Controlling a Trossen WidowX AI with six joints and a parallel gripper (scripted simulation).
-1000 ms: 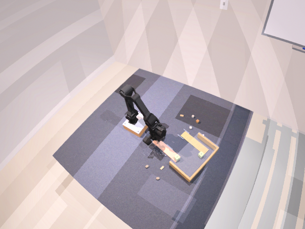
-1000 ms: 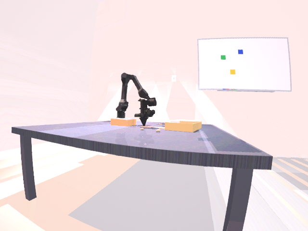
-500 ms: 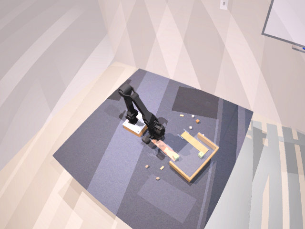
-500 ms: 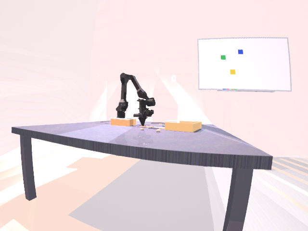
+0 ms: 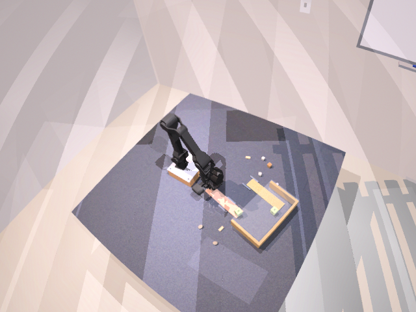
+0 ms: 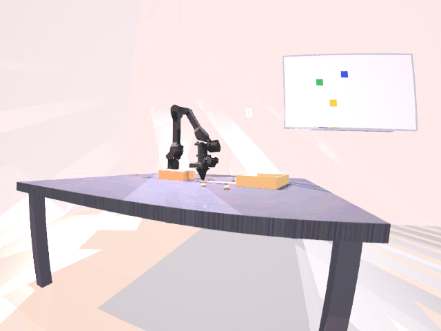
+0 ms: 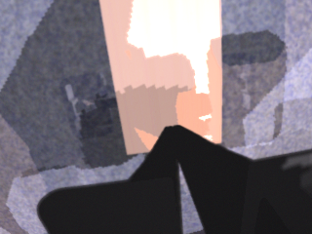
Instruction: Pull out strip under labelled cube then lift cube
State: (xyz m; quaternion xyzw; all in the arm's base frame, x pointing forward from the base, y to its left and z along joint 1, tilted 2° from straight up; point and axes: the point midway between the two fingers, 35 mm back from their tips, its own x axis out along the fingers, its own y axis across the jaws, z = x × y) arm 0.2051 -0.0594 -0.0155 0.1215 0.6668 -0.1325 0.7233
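Now: the salmon strip 100 mm ahead of my gripper tip and 40 mm to the right of it.
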